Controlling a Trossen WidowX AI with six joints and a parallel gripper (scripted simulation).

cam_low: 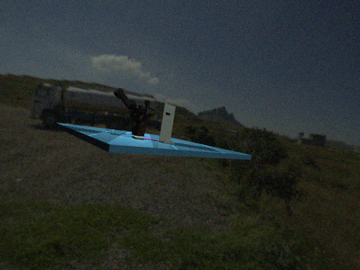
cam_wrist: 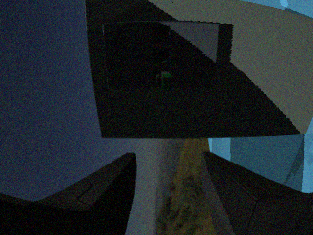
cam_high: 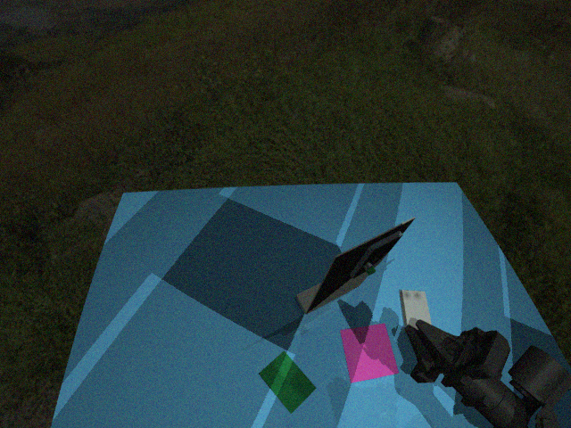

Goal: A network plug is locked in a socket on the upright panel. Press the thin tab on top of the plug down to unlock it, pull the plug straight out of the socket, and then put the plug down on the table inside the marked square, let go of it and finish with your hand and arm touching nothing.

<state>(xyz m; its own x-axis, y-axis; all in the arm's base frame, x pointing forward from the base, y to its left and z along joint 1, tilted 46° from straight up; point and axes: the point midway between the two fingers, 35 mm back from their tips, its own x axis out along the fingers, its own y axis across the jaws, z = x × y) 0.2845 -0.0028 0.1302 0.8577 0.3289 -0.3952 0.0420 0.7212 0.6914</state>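
Now: the network plug 12 cm ahead of my gripper tip and 4 cm to the left of it. The rest, counted from my gripper tip: upright panel: 14 cm ahead, 9 cm below, 3 cm to the left; magenta square: 23 cm below, 1 cm to the right, 1 cm behind.
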